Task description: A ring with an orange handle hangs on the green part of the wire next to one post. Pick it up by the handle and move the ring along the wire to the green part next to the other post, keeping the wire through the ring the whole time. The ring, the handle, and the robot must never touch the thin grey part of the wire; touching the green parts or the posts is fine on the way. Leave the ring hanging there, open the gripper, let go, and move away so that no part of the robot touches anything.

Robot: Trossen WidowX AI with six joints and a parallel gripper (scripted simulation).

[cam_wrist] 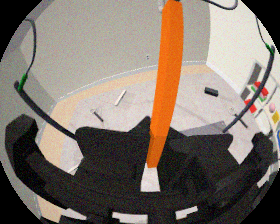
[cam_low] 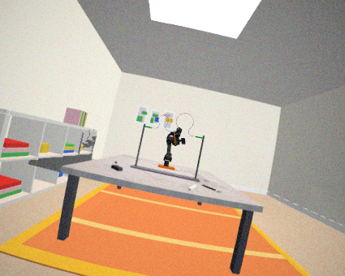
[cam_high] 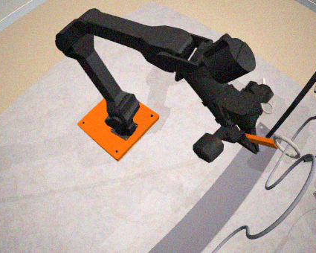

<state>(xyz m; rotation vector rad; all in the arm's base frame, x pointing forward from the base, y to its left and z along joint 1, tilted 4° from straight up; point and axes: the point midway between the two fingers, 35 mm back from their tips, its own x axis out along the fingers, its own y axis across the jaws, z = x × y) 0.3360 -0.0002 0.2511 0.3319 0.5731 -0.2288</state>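
Now: the ring tool with orange handle 9 cm above my gripper tip and 2 cm to the right of it. Round my gripper tip: ring tool 40 cm to the left, 27 cm below, 2 cm ahead; white block 39 cm ahead, 27 cm below, 11 cm to the left.
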